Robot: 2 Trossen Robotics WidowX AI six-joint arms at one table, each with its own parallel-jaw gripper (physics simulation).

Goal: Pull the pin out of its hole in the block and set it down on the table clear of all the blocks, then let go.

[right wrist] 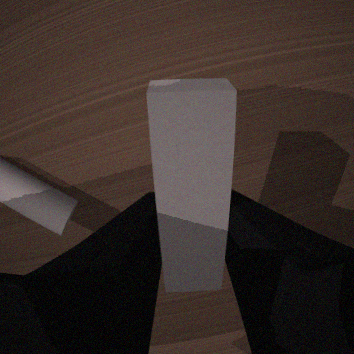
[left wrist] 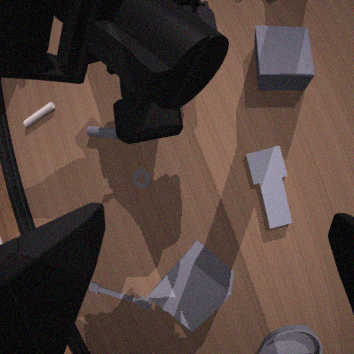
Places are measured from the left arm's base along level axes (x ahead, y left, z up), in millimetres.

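Where they show: left gripper, fingertip midpoint: (left wrist: 223, 222); right gripper, fingertip midpoint: (right wrist: 189, 203).
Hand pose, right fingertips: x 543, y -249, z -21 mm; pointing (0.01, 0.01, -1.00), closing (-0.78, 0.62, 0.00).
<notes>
Things, the pixels of their top centre, and the offset from my right fingertips. "spot": a spot on its surface instead.
- pin at its top centre: (right wrist: 194, 223) 5 mm back, 6 mm right, 24 mm up
- grey box-shaped block at its top centre: (left wrist: 284, 48) 102 mm back, 115 mm right, 41 mm up
- angular grey block at its top centre: (left wrist: 187, 295) 208 mm back, 153 mm left, 61 mm up
- T-shaped grey piece at its top centre: (left wrist: 272, 187) 196 mm back, 10 mm left, 5 mm down
- grey cylinder at its top centre: (left wrist: 106, 131) 9 mm ahead, 102 mm left, 5 mm down
- white rod at its top centre: (left wrist: 35, 113) 130 mm ahead, 162 mm left, 7 mm down
- thin bar with a wider end, top centre: (left wrist: 118, 295) 155 mm back, 263 mm left, 14 mm down
- round dish at a spot on its surface: (left wrist: 292, 345) spot: 383 mm back, 140 mm left, 17 mm down
- pale cylinder at its top centre: (right wrist: 5, 196) 53 mm ahead, 46 mm right, 3 mm down
The pin (right wrist: 192, 150), a light grey square bar with a bevelled end, stands lengthwise between the fingers of my right gripper (right wrist: 189, 203) (left wrist: 150, 131), which is shut on it above the table. In the left wrist view the pin is hidden behind the dark gripper. A grey box-shaped block (left wrist: 284, 52) stands at the upper right of the left wrist view, apart from the right gripper. Another angular grey block (left wrist: 197, 290) is at the lower middle. No hole shows clearly in either. My left gripper (left wrist: 223, 222) is open and empty, its fingers wide apart at the view's sides.
A T-shaped grey piece (left wrist: 272, 190) lies between the blocks. A small ring (left wrist: 141, 178), a grey cylinder (left wrist: 99, 132), a white rod (left wrist: 39, 114), a thin bar with a wider end (left wrist: 112, 292) and a round dish (left wrist: 292, 345) lie around. A pale cylinder (right wrist: 37, 202) lies left of the pin.
</notes>
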